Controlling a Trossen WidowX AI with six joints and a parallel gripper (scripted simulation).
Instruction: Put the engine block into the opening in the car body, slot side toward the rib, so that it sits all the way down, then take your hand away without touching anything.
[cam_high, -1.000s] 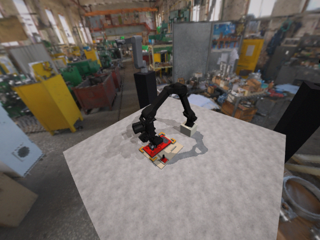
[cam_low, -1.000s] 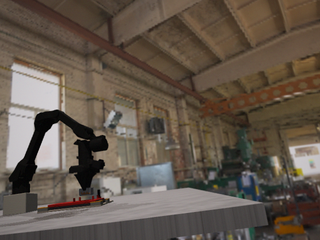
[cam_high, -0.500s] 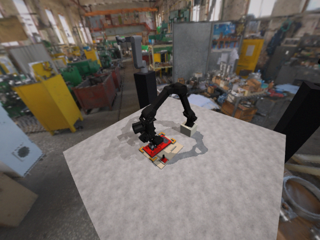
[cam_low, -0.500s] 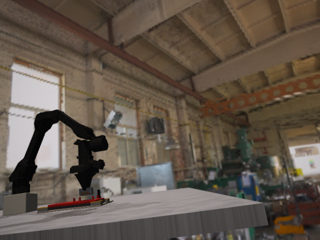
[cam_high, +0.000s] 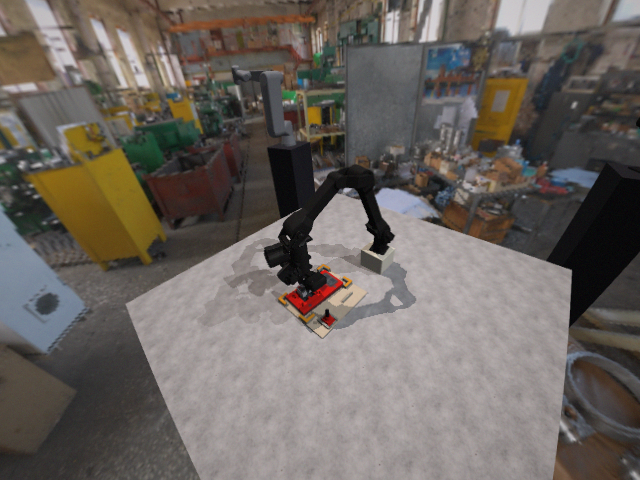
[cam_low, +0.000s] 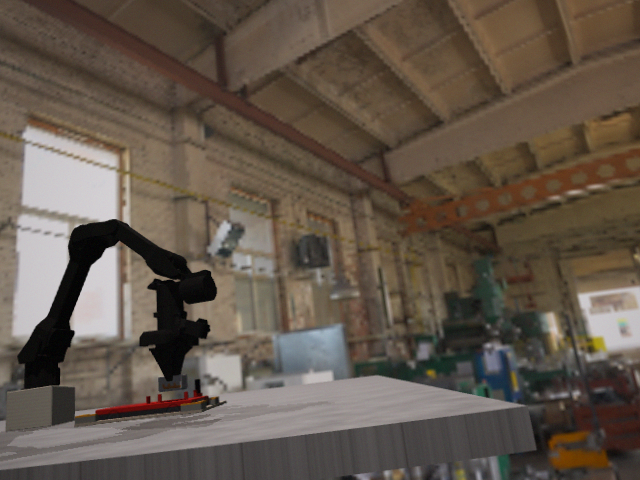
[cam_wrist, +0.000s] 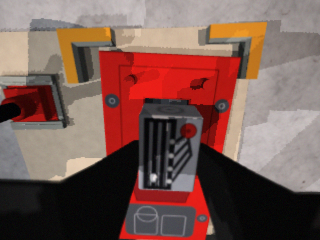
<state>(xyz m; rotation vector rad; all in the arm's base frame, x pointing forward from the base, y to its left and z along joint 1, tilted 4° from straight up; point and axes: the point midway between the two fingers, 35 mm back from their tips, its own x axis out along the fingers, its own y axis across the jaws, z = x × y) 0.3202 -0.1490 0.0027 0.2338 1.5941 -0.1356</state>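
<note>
Now: the grey engine block 10 mm below my gripper tip. From my gripper tip the other things lie so: beige base plate: 50 mm below, 40 mm behind, 30 mm to the left.
</note>
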